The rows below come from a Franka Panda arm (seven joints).
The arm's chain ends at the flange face. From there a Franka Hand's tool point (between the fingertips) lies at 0.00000 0.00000 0.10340 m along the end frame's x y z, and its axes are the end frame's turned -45 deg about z.
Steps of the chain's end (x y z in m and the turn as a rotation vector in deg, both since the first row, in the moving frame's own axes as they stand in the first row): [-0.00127, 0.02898, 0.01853, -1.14, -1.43, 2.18]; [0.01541, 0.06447, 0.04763, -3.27, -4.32, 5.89]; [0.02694, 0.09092, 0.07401, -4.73, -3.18, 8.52]
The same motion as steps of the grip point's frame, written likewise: [-0.02466, 0.01916, 0.01848, 0.21, -1.82, 2.18]; [-0.04428, 0.05465, 0.04717, 0.74, -5.37, 5.89]; [-0.05543, 0.08456, 0.07350, -1.10, -5.59, 8.52]
